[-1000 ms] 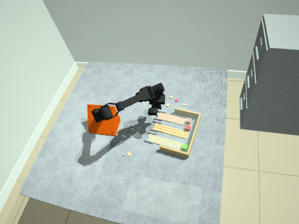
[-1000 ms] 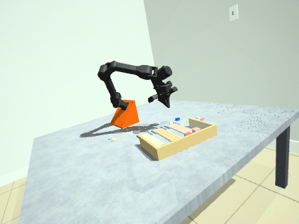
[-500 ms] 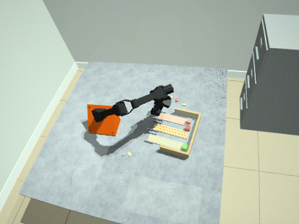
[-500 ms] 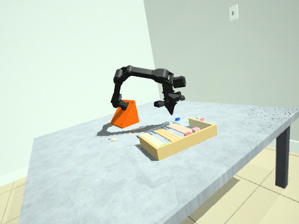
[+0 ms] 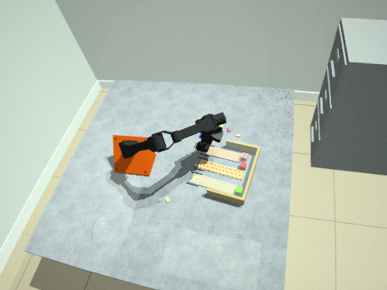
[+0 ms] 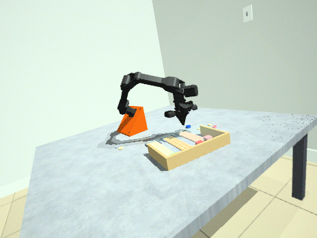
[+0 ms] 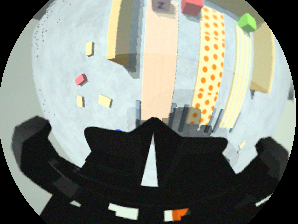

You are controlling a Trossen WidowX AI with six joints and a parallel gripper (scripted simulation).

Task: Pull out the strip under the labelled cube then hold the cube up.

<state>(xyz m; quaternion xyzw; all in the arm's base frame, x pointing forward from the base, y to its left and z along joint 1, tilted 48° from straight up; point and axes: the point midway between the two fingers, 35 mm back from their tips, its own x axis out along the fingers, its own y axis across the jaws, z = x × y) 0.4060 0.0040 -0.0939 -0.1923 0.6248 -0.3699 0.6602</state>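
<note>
Right now my gripper tip is 60 mm past the blue disc, 100 mm to the right of it and 50 mm above it.
</note>
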